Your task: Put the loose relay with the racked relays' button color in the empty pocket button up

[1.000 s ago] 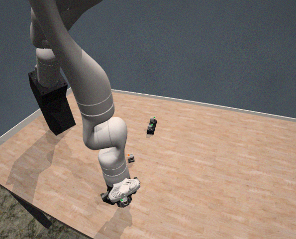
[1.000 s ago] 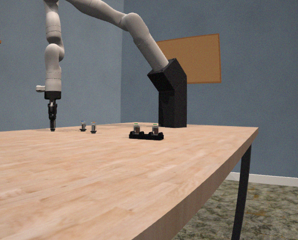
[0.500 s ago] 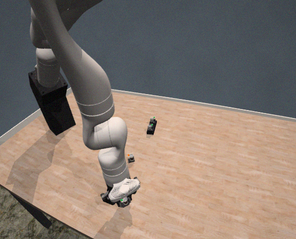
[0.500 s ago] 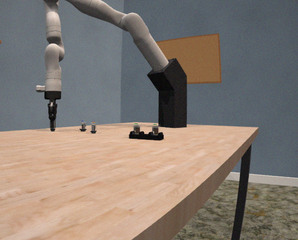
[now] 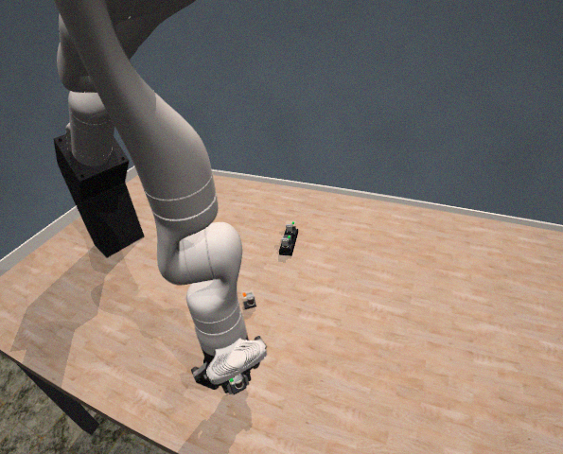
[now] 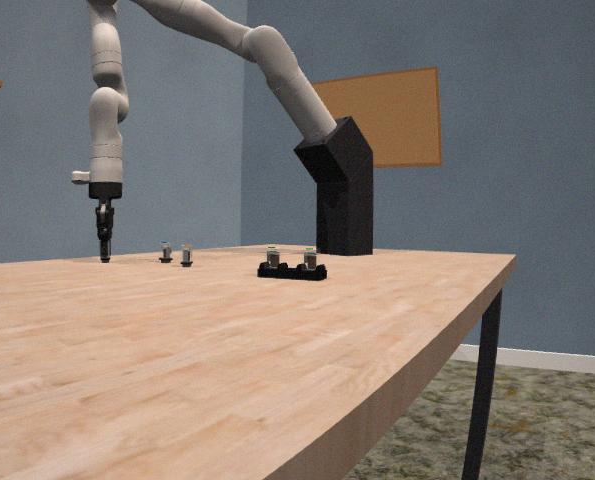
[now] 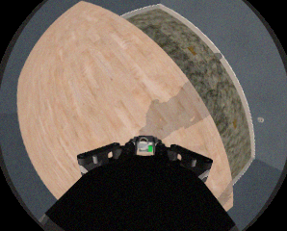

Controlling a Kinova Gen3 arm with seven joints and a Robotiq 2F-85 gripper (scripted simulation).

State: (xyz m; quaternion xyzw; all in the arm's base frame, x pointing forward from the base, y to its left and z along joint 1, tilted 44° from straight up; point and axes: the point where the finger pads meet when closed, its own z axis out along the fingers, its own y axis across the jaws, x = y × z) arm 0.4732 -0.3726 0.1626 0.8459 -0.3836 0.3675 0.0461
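The black rack lies 9 cm ahead of my hand, 43 cm to the left of it and 2 cm below it. From my hand the other things lie so: orange-button relay 21 cm to the left, 1 cm below; then blue-button relay 5 cm behind, 13 cm to the left, 1 cm below.
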